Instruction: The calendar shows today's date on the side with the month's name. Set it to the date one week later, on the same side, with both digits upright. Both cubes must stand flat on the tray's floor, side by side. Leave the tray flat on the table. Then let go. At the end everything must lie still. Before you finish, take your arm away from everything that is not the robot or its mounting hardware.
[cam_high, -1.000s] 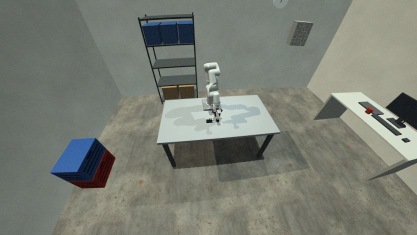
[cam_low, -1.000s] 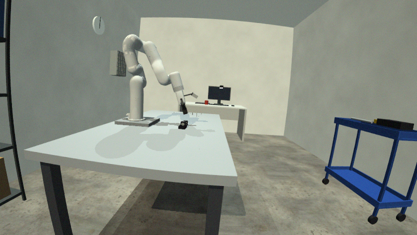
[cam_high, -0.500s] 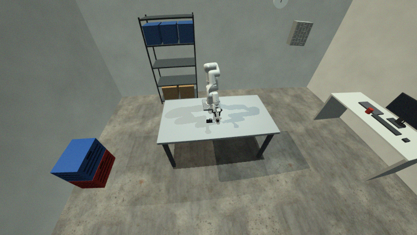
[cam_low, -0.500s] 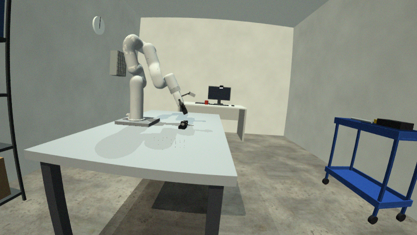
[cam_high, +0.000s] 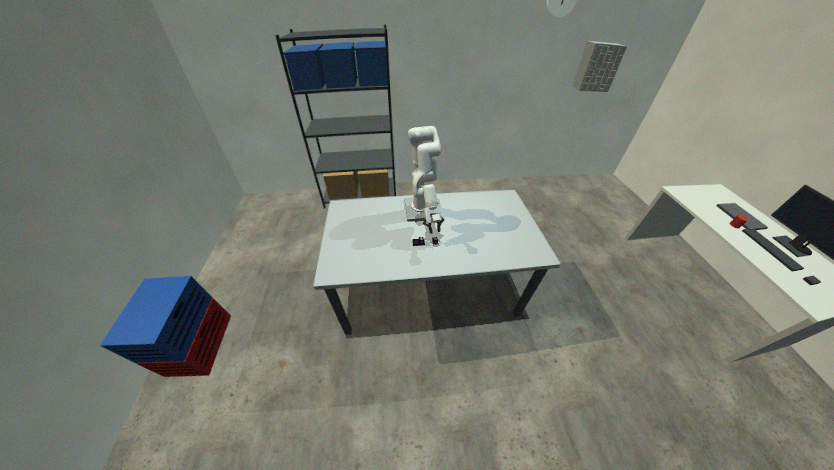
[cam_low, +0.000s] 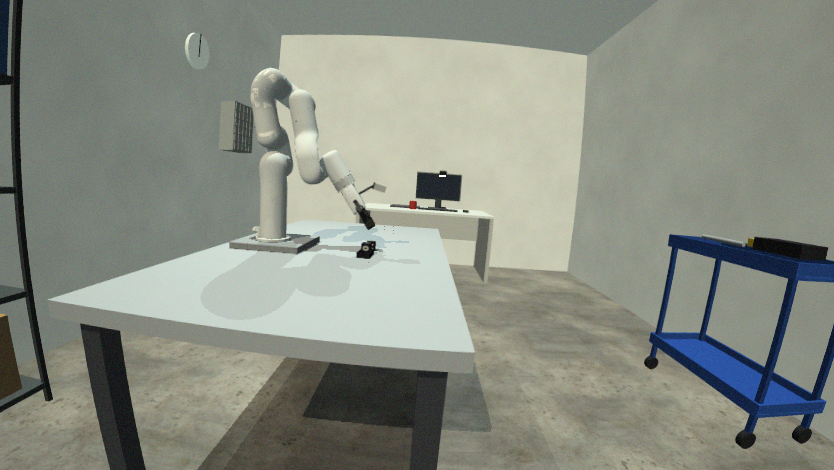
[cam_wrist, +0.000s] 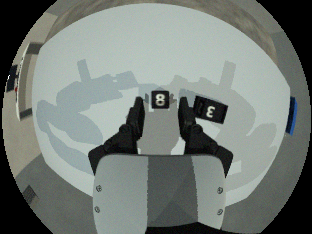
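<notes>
The cube is 90 mm below my hand, 10 mm to the left of it and 10 mm ahead of it.
</notes>
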